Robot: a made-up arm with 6 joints.
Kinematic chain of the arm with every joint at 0, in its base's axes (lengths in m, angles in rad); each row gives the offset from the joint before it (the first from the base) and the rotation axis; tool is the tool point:
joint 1: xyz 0 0 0.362 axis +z
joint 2: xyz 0 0 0 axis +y
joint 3: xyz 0 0 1.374 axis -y
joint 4: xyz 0 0 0 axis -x
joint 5: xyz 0.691 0 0 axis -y
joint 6: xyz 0 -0.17 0 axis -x
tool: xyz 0 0 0
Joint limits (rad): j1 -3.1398..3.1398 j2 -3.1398..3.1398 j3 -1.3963..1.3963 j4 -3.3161..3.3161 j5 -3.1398..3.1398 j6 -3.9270..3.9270
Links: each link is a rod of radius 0.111 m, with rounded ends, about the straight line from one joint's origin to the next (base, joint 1, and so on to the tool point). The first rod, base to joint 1, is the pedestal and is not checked.
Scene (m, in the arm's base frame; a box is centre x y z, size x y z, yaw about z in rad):
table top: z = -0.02
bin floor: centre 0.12 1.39 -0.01 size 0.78 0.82 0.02 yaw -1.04
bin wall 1: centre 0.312 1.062 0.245 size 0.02 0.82 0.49 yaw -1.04
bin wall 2: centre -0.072 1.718 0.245 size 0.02 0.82 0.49 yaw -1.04
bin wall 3: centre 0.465 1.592 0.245 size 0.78 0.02 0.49 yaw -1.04
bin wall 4: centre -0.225 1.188 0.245 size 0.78 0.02 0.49 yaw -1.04
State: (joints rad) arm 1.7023 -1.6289 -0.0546 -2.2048 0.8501 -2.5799
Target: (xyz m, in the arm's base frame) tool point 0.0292 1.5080 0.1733
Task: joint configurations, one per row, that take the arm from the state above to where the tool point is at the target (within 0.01 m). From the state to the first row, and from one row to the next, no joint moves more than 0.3 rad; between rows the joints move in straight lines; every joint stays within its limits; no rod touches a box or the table.
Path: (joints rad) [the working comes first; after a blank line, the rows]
Joints at the target: 1.4869 1.2127 0.1559 -2.1795 0.8501 -2.5799
Straight joint move there: clear.

1: 1.6808 -1.3447 -0.0335 -2.2023 0.8501 -2.5799
2: 1.6592 -1.0606 -0.0125 -2.1997 0.8501 -2.5799
3: 1.6377 -0.7764 0.0086 -2.1972 0.8501 -2.5799
4: 1.6162 -0.4923 0.0296 -2.1947 0.8501 -2.5799
5: 1.5946 -0.2081 0.0507 -2.1922 0.8501 -2.5799
6: 1.5731 0.0761 0.0717 -2.1896 0.8501 -2.5799
7: 1.5515 0.3602 0.0928 -2.1871 0.8501 -2.5799
8: 1.5300 0.6444 0.1138 -2.1846 0.8501 -2.5799
9: 1.5085 0.9285 0.1349 -2.1820 0.8501 -2.5799
10: 1.4869 1.2127 0.1559 -2.1795 0.8501 -2.5799

